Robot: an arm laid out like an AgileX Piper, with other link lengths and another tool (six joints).
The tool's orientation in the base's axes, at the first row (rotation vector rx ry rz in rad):
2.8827 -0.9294 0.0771
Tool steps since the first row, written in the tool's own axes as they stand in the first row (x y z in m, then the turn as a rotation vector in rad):
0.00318 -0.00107 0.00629 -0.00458 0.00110 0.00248
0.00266 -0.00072 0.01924 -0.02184 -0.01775 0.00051
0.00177 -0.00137 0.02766 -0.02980 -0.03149 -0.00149
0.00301 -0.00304 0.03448 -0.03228 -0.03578 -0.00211
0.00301 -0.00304 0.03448 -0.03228 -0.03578 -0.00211
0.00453 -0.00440 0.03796 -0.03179 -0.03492 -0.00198
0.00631 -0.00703 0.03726 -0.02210 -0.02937 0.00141
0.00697 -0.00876 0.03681 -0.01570 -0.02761 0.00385
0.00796 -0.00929 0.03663 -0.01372 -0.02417 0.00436
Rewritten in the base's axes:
0.00329 -0.00174 -0.00608 -0.00432 0.00146 -0.00274
0.00285 -0.00330 -0.01894 -0.00733 0.02689 -0.00392
0.00263 -0.00329 -0.02743 -0.00578 0.04282 -0.00383
0.00470 -0.00349 -0.03425 -0.00529 0.04779 -0.00381
0.00470 -0.00349 -0.03425 -0.00529 0.04779 -0.00381
0.00678 -0.00370 -0.03770 -0.00539 0.04680 -0.00382
0.00975 -0.00252 -0.03710 -0.00073 0.03630 -0.00588
0.01129 -0.00145 -0.03675 0.00346 0.03088 -0.00762
0.01240 -0.00158 -0.03654 0.00307 0.02690 -0.00765

